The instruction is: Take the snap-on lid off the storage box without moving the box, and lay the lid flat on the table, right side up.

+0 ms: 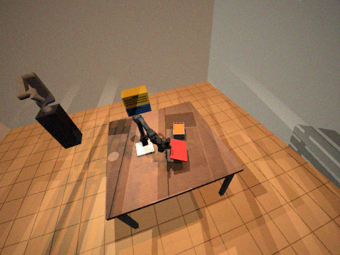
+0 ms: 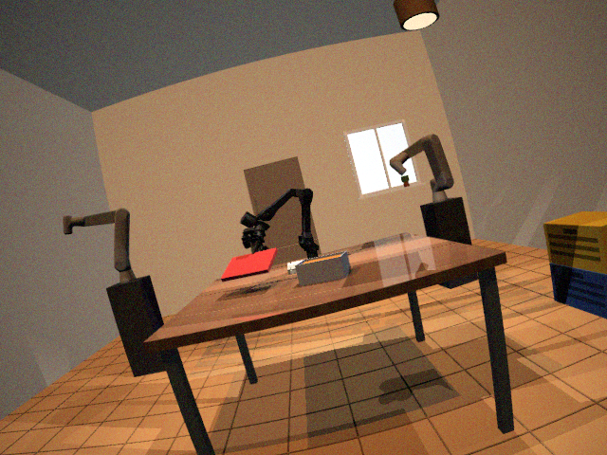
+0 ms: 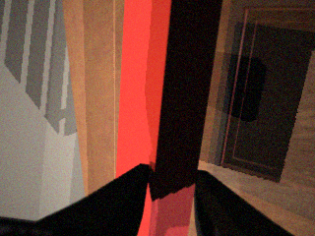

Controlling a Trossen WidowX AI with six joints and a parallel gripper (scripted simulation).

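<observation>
My gripper tip is now 7 cm short of the red lid, 3 cm to the left of it and 3 cm above it. The rest, counted from my gripper tip: grey storage box 28 cm to the left, 21 cm ahead, 11 cm below.
</observation>
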